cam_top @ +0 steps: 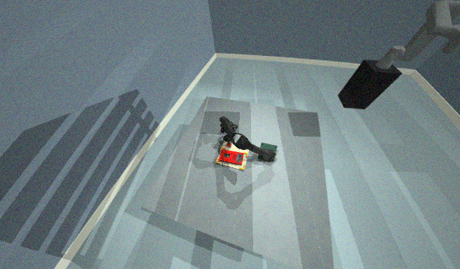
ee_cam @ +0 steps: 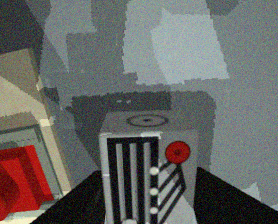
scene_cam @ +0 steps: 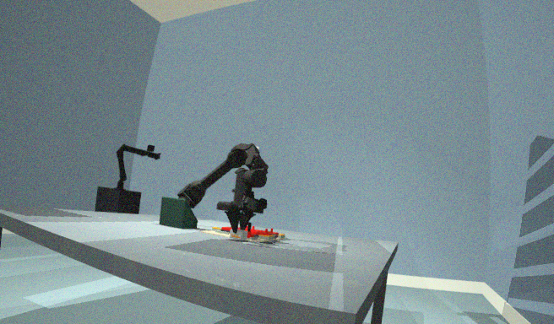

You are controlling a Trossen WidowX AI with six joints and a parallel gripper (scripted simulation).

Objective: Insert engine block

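My gripper tip is 70 mm to the right of the small dark post, 10 mm below it and 10 mm short of it. Also, from my gripper tip: grey engine block 10 mm below.
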